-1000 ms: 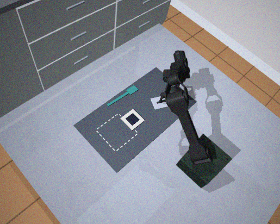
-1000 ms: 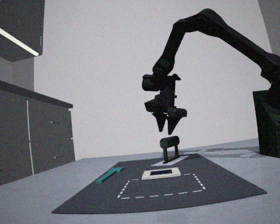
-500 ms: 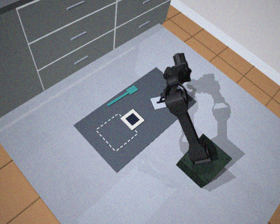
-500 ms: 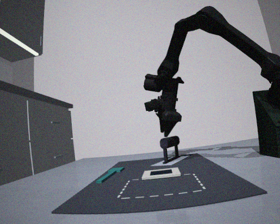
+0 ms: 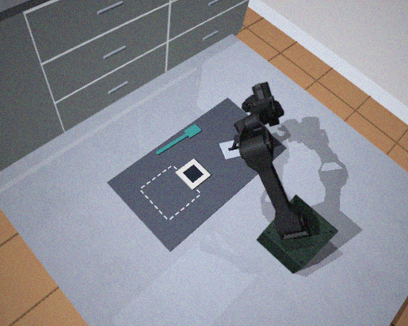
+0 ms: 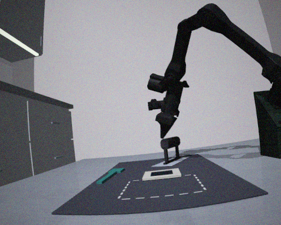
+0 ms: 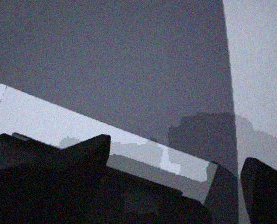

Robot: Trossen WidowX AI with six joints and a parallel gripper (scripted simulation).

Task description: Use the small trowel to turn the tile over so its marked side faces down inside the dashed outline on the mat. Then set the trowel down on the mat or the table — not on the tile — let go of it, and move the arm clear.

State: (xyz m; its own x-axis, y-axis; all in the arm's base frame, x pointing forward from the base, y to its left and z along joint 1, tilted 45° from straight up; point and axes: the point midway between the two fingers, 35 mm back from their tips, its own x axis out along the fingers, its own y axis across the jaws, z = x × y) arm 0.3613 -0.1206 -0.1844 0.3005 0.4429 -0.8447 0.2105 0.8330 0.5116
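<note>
Now: the dark mat 30 mm ahead of my gripper tip, 230 mm to the left of it and 120 mm below it. The rest, counted from my gripper tip: teal trowel 160 mm ahead, 210 mm to the left, 90 mm below; white tile 20 mm ahead, 290 mm to the left, 90 mm below.
</note>
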